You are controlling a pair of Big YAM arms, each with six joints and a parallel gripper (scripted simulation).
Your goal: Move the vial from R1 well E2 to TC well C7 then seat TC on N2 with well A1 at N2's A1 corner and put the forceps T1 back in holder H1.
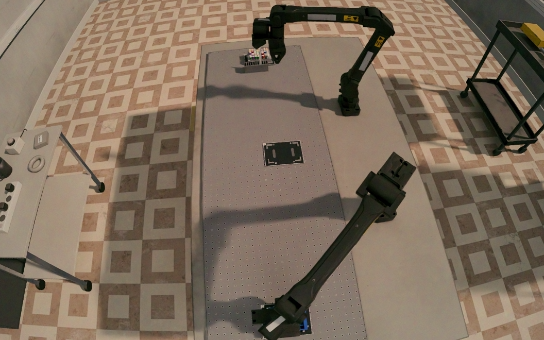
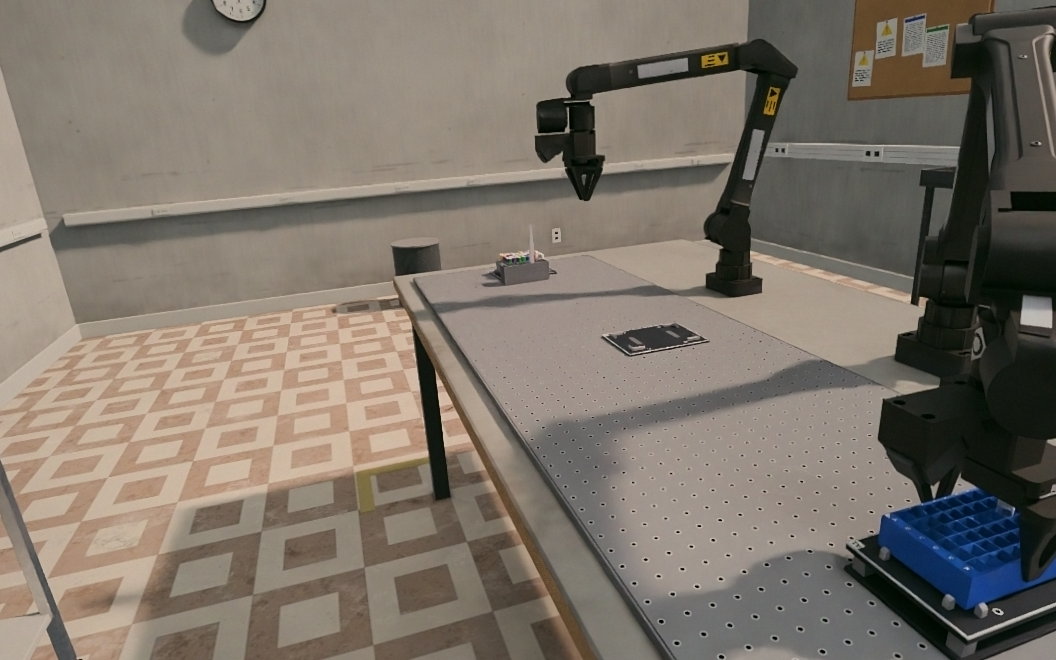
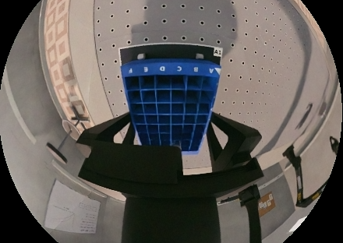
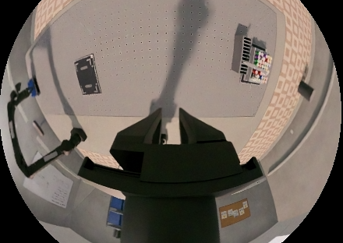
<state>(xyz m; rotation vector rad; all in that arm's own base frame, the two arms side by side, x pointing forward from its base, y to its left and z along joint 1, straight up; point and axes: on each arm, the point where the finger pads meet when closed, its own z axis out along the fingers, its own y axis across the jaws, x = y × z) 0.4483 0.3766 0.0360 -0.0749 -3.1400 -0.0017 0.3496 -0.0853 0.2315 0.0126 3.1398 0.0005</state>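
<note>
Now: the nest N2 30 mm below my left hand. Round my left hand: forceps T1: 1270 mm to the right, 30 mm behind, 20 mm above.
</note>
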